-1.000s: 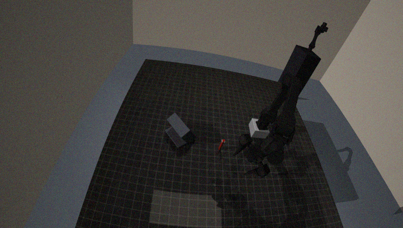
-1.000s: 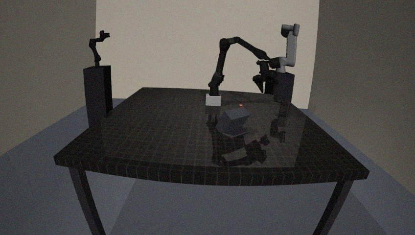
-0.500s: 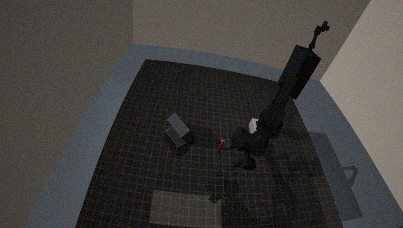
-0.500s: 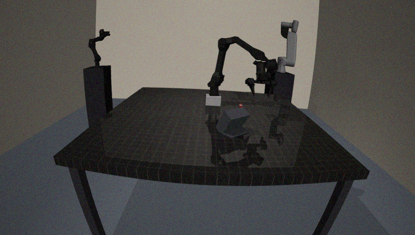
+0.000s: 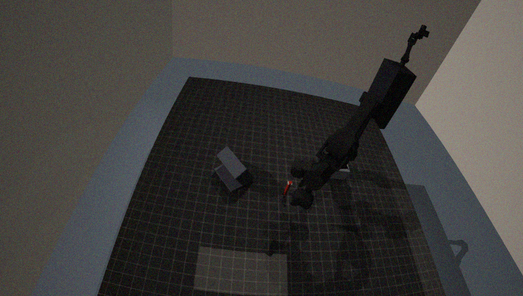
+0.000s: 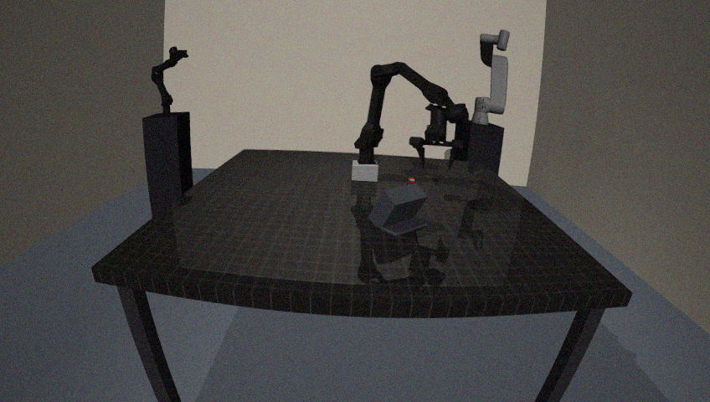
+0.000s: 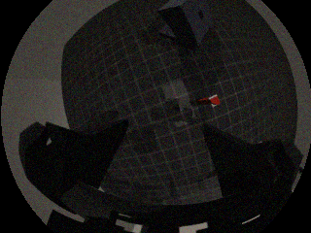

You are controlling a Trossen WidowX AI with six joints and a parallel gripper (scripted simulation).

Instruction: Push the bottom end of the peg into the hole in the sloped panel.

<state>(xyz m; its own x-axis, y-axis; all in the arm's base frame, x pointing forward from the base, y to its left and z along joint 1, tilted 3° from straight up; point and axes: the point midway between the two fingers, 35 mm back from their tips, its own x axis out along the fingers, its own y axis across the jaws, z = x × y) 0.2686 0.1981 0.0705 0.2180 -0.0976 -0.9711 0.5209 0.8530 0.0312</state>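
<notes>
Right now my gripper tip is 10 mm past the peg, 80 mm to the left of it and 60 mm above it. The rest, counted from my gripper tip: sloped panel: 190 mm ahead, 170 mm to the right, 70 mm below.
</notes>
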